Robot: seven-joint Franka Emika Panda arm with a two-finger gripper.
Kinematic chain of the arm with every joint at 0, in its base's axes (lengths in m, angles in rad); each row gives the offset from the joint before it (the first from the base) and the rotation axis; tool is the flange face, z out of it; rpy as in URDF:
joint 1: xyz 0 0 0.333 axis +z
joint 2: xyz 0 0 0 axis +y
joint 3: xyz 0 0 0.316 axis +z
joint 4: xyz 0.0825 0 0 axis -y
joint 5: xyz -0.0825 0 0.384 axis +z
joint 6: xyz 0 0 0 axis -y
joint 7: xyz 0.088 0 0 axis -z
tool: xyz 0 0 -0.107 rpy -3.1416 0 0
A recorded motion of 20 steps. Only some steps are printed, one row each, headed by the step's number.
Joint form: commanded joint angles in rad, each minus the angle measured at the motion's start. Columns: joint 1, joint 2, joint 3, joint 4, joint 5, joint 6, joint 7.
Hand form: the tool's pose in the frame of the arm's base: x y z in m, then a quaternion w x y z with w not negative. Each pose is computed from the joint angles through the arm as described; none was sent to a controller.
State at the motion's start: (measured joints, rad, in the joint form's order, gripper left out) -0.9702 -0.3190 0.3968 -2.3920 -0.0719 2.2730 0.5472
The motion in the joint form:
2: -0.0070 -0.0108 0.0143 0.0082 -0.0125 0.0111 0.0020
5: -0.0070 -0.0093 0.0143 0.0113 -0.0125 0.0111 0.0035
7: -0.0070 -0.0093 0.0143 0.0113 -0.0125 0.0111 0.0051
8: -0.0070 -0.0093 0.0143 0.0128 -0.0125 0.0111 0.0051
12: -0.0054 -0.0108 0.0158 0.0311 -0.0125 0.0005 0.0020
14: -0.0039 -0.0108 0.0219 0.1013 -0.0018 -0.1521 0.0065
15: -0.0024 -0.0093 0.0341 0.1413 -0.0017 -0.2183 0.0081
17: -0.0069 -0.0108 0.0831 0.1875 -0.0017 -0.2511 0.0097
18: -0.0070 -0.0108 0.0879 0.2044 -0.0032 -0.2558 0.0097
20: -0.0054 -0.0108 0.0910 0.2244 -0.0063 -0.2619 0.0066
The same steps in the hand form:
2: 0.3974 -0.2468 0.4565 0.10076 0.85093 -0.50607 0.09828
5: 0.3981 -0.2471 0.4574 0.10042 0.85055 -0.50660 0.09923
7: 0.3981 -0.2471 0.4574 0.10034 0.85014 -0.50728 0.09931
8: 0.3984 -0.2472 0.4581 0.10037 0.85009 -0.50722 0.10005
12: 0.4018 -0.2466 0.4663 0.10129 0.85104 -0.50454 0.10446
14: 0.4037 -0.2421 0.4841 0.09905 0.85017 -0.51311 0.06420
15: 0.4084 -0.2359 0.4954 0.10087 0.85237 -0.51063 0.05051
17: 0.4246 -0.2167 0.5118 0.10763 0.86149 -0.49298 0.05683
18: 0.4281 -0.2147 0.5192 0.10888 0.86238 -0.49042 0.06281
20: 0.4316 -0.2127 0.5281 0.11071 0.86401 -0.48619 0.06960

